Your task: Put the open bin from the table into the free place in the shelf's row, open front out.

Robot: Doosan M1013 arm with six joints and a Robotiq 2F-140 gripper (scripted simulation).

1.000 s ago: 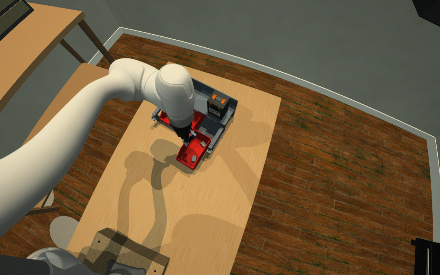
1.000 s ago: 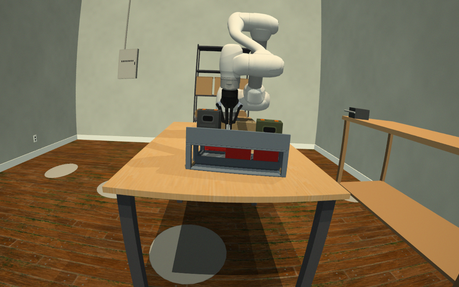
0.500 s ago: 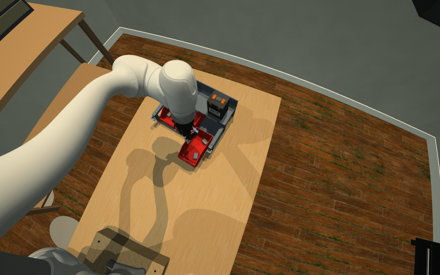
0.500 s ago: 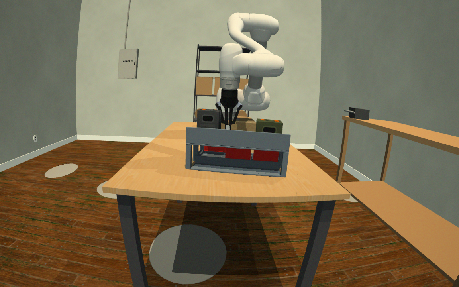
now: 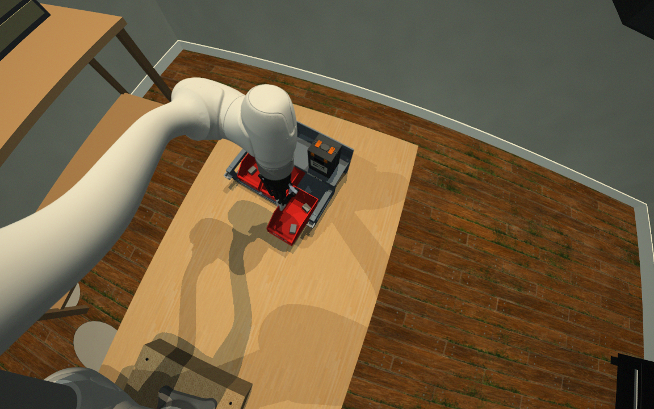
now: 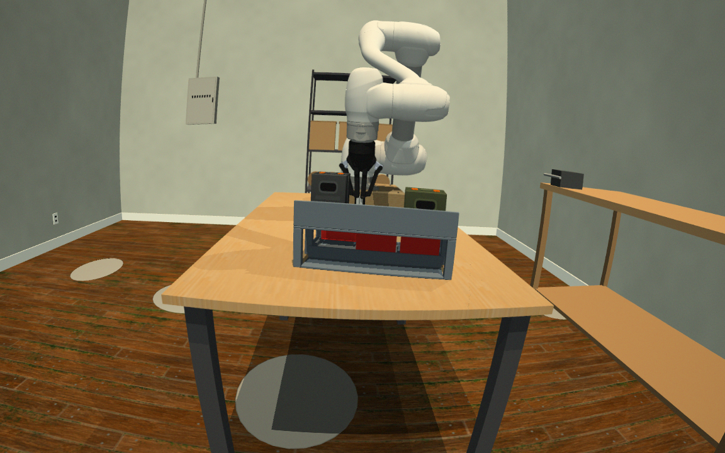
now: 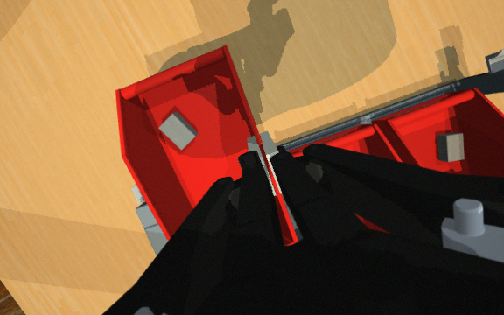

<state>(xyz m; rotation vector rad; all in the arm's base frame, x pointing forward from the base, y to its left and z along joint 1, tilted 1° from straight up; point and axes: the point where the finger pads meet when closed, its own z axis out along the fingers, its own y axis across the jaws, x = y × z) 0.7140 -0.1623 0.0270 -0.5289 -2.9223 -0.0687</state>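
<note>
Now: the front lip 100 mm below my hand, 60 mm to the left of it and 30 mm ahead of it.
</note>
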